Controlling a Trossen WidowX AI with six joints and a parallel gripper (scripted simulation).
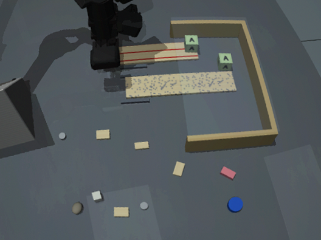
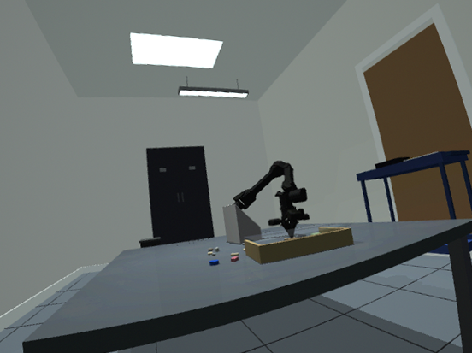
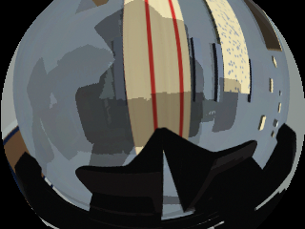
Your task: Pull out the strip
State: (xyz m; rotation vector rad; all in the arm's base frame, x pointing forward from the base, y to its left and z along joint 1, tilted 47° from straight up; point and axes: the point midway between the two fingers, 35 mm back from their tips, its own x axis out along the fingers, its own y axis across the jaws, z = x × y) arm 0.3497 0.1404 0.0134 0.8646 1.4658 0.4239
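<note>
Now: gripper tip 140 mm to the left of the speckled strip and 130 mm short of it. Also, from my gripper tip: blue disc: 440 mm to the right, 120 mm ahead; pink block: 370 mm to the right, 140 mm ahead; white cube: 320 mm to the right, 120 mm behind.
</note>
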